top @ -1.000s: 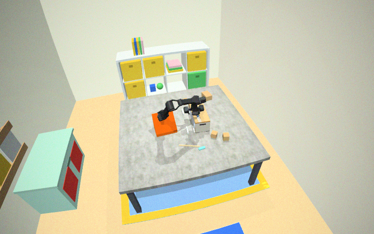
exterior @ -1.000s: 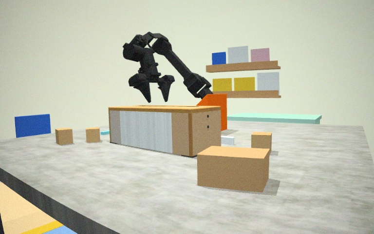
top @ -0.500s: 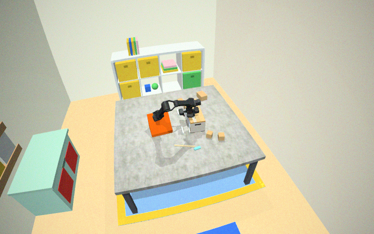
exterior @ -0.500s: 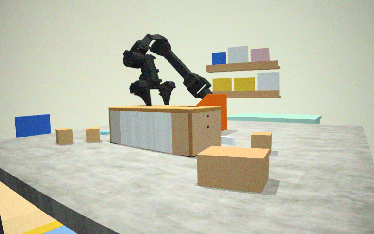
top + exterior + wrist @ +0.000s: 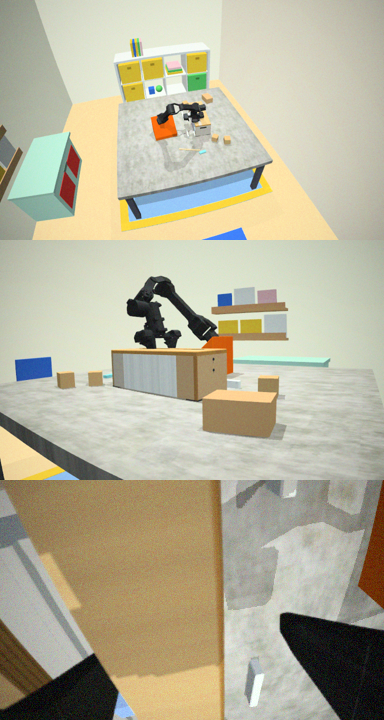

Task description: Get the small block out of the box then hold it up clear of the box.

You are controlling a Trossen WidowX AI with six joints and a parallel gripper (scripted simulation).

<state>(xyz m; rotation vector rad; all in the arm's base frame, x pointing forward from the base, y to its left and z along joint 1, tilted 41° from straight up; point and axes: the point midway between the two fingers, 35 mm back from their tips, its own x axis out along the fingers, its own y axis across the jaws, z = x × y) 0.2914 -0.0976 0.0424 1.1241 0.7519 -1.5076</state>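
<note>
Now: the blue block 50 mm ahead of my gripper tip, 20 mm to the left of it and 10 mm below it. From my gripper tip the other things lie so: cyan piece: 330 mm to the right, 90 mm below, 70 mm behind; then wooden box: 60 mm to the left, 50 mm ahead, 30 mm below; then thin stick: 250 mm to the right, 160 mm behind, 90 mm below.
</note>
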